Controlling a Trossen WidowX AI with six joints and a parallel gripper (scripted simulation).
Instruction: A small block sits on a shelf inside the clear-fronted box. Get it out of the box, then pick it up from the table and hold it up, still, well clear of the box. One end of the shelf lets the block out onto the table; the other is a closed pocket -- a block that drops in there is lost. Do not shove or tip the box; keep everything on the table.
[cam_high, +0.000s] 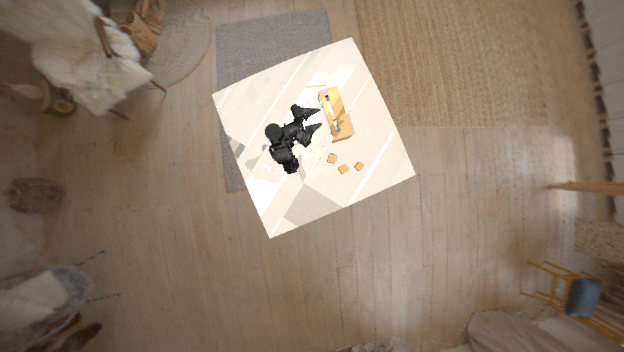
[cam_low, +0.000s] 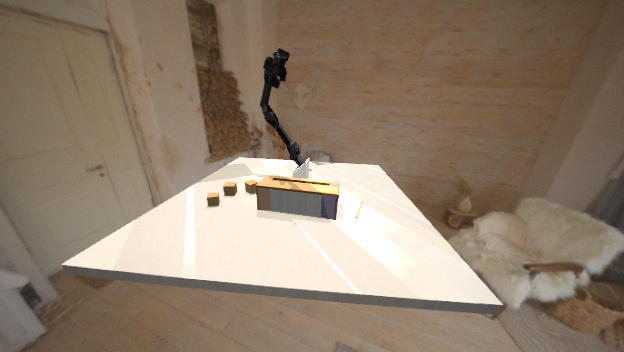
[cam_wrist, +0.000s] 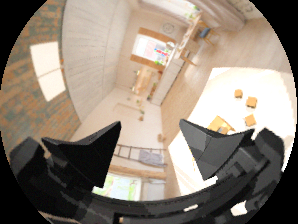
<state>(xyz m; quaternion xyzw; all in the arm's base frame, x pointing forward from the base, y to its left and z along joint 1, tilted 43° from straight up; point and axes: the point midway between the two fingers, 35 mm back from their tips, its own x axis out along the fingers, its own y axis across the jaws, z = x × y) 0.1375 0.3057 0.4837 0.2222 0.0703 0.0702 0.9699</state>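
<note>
My gripper tip is 600 mm above the orange-topped box, 190 mm to the right of it and 150 mm short of it. The rest, counted from my gripper tip: tan block 580 mm below, 160 mm to the left, 160 mm ahead; thin wooden stick 660 mm below, 490 mm to the left, 130 mm ahead.
</note>
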